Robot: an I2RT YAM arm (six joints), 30 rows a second.
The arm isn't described. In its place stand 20 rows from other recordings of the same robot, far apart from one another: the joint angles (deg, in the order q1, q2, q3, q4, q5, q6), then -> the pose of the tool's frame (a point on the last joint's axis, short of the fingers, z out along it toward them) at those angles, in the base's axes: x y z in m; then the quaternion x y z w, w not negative.
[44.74 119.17 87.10 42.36 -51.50 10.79] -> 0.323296, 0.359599, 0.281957, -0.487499, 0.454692, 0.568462, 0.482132
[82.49 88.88 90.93 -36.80 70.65 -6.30] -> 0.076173, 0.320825, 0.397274, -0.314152, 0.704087, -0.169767, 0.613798
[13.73 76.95 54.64 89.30 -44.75 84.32] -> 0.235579, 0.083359, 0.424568, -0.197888, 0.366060, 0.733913, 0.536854
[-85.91 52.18 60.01 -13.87 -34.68 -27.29] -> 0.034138, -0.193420, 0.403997, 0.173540, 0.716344, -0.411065, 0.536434
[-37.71 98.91 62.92 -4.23 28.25 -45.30] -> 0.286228, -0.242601, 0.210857, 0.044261, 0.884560, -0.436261, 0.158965
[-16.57 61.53 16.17 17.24 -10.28 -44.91] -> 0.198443, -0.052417, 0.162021, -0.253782, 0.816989, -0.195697, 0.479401
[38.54 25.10 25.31 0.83 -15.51 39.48] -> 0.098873, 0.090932, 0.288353, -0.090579, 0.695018, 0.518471, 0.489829
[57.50 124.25 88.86 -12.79 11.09 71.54] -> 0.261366, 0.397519, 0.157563, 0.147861, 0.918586, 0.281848, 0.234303
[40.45 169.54 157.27 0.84 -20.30 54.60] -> 0.476745, 0.422691, 0.146711, -0.016892, 0.769835, 0.551812, 0.320269
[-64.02 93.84 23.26 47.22 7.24 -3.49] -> 0.116907, -0.250148, 0.122453, 0.450266, 0.702804, -0.348479, 0.426485
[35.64 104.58 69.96 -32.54 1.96 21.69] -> 0.297098, 0.211517, 0.178197, -0.115653, 0.973217, 0.080254, 0.181749
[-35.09 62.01 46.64 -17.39 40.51 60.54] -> 0.177547, -0.152997, 0.284849, 0.721580, 0.430148, -0.197449, 0.505281
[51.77 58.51 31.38 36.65 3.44 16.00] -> 0.147428, 0.183695, 0.298415, -0.176495, 0.621533, 0.409298, 0.644222
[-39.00 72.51 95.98 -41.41 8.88 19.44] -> 0.187219, -0.158678, 0.484280, 0.433340, 0.681455, -0.161313, 0.567286
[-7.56 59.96 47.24 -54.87 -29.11 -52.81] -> 0.180820, -0.006527, 0.249456, -0.410330, 0.857602, 0.118525, 0.286529
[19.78 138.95 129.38 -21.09 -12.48 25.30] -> 0.528319, 0.198174, 0.249847, -0.012150, 0.865332, 0.275853, 0.418280
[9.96 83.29 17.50 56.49 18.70 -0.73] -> 0.248846, 0.032111, 0.159439, 0.034683, 0.758507, -0.072012, 0.646744
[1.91 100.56 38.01 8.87 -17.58 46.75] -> 0.297972, 0.020696, 0.096306, 0.314112, 0.886216, 0.259204, 0.220834
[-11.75 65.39 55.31 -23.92 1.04 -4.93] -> 0.247211, -0.052080, 0.308430, 0.056769, 0.881095, -0.076021, 0.463325
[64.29 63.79 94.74 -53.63 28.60 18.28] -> 0.093343, 0.154585, 0.487230, -0.189195, 0.795910, 0.199889, 0.539237
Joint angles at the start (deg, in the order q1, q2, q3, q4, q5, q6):
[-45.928 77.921 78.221 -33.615 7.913 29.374]
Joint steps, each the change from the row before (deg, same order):
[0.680 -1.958 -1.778 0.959 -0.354 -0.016]
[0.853 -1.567 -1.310 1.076 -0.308 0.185]
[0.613 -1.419 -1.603 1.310 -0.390 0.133]
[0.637 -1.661 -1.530 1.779 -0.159 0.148]
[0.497 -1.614 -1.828 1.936 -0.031 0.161]
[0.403 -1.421 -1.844 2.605 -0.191 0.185]
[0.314 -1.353 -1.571 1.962 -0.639 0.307]
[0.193 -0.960 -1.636 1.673 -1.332 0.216]
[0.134 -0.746 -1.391 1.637 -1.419 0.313]
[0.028 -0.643 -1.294 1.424 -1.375 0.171]
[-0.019 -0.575 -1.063 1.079 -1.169 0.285]
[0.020 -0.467 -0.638 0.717 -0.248 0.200]
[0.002 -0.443 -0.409 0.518 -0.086 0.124]
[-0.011 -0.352 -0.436 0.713 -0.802 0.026]
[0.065 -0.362 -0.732 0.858 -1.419 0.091]
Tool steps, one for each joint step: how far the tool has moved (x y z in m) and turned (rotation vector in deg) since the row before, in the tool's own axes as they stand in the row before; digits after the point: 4 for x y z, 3 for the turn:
[0.0047 0.0005 -0.0072 -1.385 -0.573 -0.227]
[0.0035 0.0022 -0.0063 -1.580 -0.692 -0.085]
[0.0041 0.0008 -0.0042 -1.370 -0.550 -0.035]
[0.0026 0.0014 -0.0059 -1.582 -1.322 0.069]
[0.0034 0.0002 -0.0047 -1.277 -1.269 0.138]
[0.0026 0.0004 -0.0035 -1.577 -1.614 0.266]
[0.0024 0.0002 -0.0039 -1.683 -1.040 0.372]
[0.0040 -0.0005 -0.0015 -1.810 -0.091 0.235]
[0.0032 -0.0003 -0.0009 -1.835 -0.061 0.332]
[0.0031 -0.0008 -0.0006 -1.599 0.062 0.194]
[0.0025 -0.0008 -0.0008 -1.290 0.094 0.303]
[0.0011 -0.0004 -0.0012 -0.513 -0.326 0.198]
[0.0002 -0.0001 -0.0015 -0.365 -0.423 0.126]
[0.0005 0.0002 -0.0010 -1.004 -0.118 0.027]
[0.0020 0.0001 -0.0004 -1.515 0.368 0.061]

